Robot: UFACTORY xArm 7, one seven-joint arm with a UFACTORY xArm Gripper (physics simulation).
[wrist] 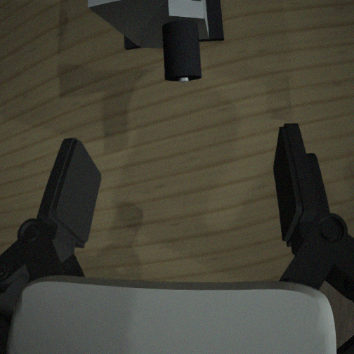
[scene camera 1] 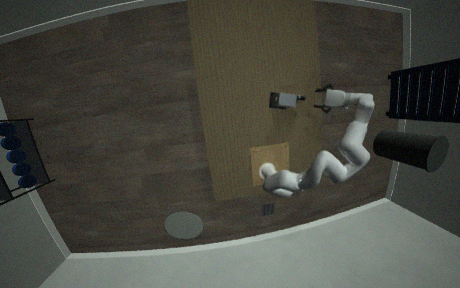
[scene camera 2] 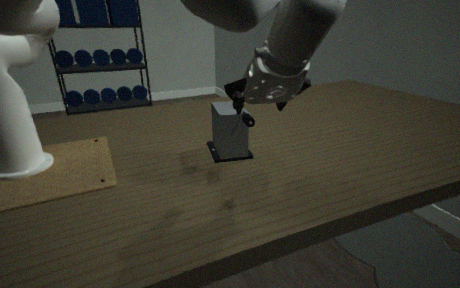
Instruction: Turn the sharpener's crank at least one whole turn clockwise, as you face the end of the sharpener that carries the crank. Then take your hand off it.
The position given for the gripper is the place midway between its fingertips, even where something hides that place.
In view: the gripper (scene camera 2: 257, 106) and a black crank handle (wrist: 180, 39).
The gripper shows as well in the wrist view (wrist: 179, 149).
